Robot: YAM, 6 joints.
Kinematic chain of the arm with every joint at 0, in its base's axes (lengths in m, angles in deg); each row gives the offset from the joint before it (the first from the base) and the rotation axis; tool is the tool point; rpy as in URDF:
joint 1: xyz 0 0 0.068 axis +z
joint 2: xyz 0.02 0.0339 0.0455 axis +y
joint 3: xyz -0.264 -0.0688 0 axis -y
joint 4: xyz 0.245 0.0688 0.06 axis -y
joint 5: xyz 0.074 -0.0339 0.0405 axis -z
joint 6: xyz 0.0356 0 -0.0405 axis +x
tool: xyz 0 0 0 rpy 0 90 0
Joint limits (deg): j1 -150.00..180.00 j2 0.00..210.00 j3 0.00..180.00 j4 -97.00..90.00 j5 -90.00..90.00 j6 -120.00..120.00
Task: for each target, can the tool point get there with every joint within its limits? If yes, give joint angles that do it. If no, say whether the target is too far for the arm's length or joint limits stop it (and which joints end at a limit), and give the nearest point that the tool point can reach.
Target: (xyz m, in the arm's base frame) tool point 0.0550 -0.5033 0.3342
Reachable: yes | joints 92.57 16.14 139.87 71.36 65.50 -82.41
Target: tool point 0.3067 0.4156 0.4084
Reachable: yes | joints 50.65 126.32 123.63 22.87 -47.80 -52.91
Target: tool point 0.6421 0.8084 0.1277
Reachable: no: too far | nearest point 0.4016 0.5057 0.1223 | short by 0.387 m
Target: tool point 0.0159 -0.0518 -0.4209
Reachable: no: joint limits stop it (at a limit: joint 2) | nearest point 0.0268 -0.0872 -0.3443 | short by 0.085 m
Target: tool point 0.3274 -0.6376 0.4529
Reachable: no: too far | nearest point 0.2661 -0.5183 0.3876 | short by 0.149 m
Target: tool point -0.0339 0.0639 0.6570
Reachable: yes | joints -79.63 53.12 127.94 -23.09 37.76 -91.84
